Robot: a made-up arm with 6 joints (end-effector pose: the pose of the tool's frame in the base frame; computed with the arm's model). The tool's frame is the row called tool. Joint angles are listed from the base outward.
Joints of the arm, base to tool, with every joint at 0 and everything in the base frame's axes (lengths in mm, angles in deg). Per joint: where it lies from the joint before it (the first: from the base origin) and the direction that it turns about. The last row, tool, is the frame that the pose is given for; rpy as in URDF.
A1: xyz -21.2 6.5 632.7 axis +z
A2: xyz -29.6 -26.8 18.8 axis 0 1 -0.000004
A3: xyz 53.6 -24 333.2 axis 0 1 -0.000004
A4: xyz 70.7 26.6 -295 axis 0 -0.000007 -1
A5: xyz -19 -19 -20.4 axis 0 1 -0.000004
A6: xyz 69.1 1.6 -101.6 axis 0 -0.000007 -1
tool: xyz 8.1 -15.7 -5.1 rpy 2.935 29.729 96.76
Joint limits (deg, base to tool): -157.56..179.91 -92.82..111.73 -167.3..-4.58 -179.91..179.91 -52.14..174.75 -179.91..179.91
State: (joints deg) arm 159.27 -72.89 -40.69 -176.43 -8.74 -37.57
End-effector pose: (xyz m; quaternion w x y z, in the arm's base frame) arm -0.0655 0.0171 0.9558 0.2683 0.6202 0.2973 0.6746
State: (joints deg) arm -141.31 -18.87 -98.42 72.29 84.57 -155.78
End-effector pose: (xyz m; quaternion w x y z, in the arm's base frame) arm -0.1583 -0.2174 1.1954 0.2513 -0.6455 0.4759 0.5419
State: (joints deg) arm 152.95 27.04 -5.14 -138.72 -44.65 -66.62
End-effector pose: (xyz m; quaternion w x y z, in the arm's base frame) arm -0.0865 -0.0338 0.6200 0.5778 -0.6268 0.2804 0.4411
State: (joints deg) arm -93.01 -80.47 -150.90 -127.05 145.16 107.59
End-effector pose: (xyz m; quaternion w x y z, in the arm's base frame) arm -0.0965 0.6620 0.7947 0.4019 -0.0958 0.4514 0.7909
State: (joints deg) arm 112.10 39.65 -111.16 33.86 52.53 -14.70
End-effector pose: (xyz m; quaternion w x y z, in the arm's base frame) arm -0.2474 0.6146 0.7409 0.1759 -0.0071 0.1836 -0.9671
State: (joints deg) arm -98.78 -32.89 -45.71 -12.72 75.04 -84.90
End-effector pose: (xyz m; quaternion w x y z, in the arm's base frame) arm -0.1149 -0.2287 0.8523 0.6825 -0.0950 0.2934 0.6626
